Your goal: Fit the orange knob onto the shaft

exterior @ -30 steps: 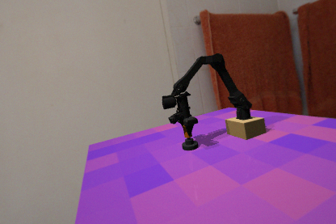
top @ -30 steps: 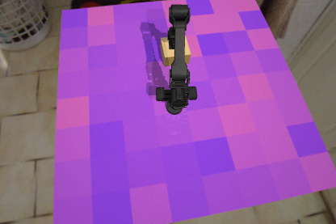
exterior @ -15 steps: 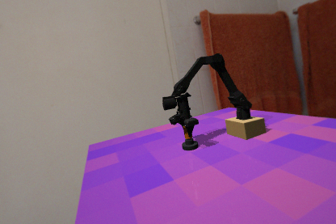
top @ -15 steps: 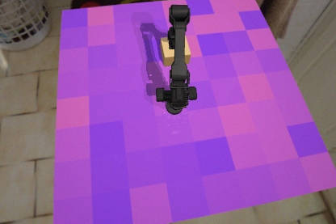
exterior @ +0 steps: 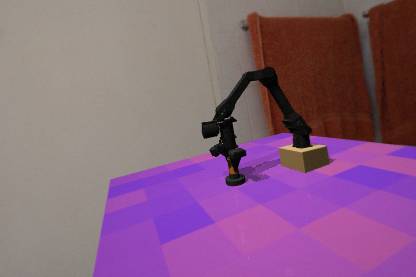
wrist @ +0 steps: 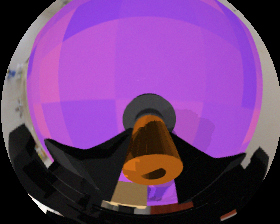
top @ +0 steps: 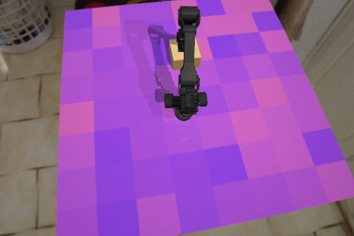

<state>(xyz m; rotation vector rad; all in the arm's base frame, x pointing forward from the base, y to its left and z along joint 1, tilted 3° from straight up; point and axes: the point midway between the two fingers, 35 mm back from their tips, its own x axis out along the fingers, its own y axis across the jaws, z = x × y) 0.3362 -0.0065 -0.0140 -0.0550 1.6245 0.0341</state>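
Now: the orange knob 2 cm above my gripper tip. Round my gripper tip: dark round pedestal 2 cm below.
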